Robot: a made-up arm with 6 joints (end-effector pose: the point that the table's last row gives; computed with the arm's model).
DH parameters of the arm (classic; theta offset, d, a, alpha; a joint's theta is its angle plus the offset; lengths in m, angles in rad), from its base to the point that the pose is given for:
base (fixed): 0.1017 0 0.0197 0
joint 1: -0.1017 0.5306 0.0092 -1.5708
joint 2: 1.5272 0 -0.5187 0
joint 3: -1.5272 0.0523 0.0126 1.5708
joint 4: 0 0.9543 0.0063 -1.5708
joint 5: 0 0.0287 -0.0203 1.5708
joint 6: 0 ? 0.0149 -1.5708
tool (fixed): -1.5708 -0.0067 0 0
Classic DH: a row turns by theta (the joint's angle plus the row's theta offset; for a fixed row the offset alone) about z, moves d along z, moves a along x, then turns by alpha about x.
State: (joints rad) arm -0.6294 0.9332 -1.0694 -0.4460 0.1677 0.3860
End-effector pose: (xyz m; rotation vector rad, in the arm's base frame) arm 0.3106 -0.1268 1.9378 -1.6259 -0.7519 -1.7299
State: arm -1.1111 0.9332 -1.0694 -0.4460 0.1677 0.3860
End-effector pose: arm 0.2178 -0.2470 1.9378 -1.9179 -0.3735 -2.0513
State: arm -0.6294 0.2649 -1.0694 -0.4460 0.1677 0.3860
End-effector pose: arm -0.4468 0.4247 1.8222 -1.3886 -1.4195 -2.1508
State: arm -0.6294 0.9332 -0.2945 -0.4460 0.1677 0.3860
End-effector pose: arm 0.9451 -0.5889 1.7000 -1.6836 -0.0498 -1.1600
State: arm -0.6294 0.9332 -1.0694 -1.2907 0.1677 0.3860
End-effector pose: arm 0.2925 -0.1513 1.9378 -1.9710 0.0288 -2.3347
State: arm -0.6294 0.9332 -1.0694 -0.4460 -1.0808 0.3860
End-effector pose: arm 0.2550 -0.0139 1.8501 1.4054 1.8215 1.6320
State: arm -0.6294 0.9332 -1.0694 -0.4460 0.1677 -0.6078
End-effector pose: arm 0.2951 -0.1263 1.9374 2.1687 -0.1940 2.2267
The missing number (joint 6, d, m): 0.1312
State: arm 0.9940 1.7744 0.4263 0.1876 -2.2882 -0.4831
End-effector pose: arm 0.6635 1.0868 0.0015 -0.8178 -1.2238 -0.9694
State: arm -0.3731 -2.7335 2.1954 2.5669 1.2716 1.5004
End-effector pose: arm -0.6869 0.3706 0.8483 -0.3718 -0.3079 2.2092
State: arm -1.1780 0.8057 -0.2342 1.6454 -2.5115 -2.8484
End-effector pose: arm 0.3345 -0.7355 1.6094 0.7076 2.1066 -1.2729
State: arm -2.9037 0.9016 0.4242 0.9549 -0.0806 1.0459
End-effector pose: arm -1.3719 -0.4025 1.1572 -0.3586 -0.6776 -2.8112
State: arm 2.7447 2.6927 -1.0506 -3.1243 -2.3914 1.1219
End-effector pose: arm -0.9994 0.4135 -0.0777 -0.3073 0.7454 -0.2297
